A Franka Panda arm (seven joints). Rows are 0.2 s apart.
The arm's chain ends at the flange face. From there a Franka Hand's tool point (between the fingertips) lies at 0.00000 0.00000 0.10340 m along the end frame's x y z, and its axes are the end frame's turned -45 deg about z.
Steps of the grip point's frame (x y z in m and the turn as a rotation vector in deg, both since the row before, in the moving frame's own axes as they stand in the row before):
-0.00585 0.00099 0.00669 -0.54 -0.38 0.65
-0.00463 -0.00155 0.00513 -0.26 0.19 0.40
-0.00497 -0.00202 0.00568 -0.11 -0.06 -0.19
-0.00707 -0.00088 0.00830 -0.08 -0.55 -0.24
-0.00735 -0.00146 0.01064 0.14 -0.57 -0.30
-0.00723 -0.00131 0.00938 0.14 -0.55 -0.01
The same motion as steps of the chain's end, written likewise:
-0.00363 0.00366 0.00670 -0.65 0.11 0.65
-0.00494 0.00209 0.00513 -0.05 0.32 0.40
-0.00501 0.00187 0.00568 -0.12 0.04 -0.19
-0.00502 0.00357 0.00830 -0.45 -0.33 -0.24
-0.00533 0.00361 0.01065 -0.30 -0.50 -0.30
-0.00516 0.00366 0.00939 -0.29 -0.49 -0.01

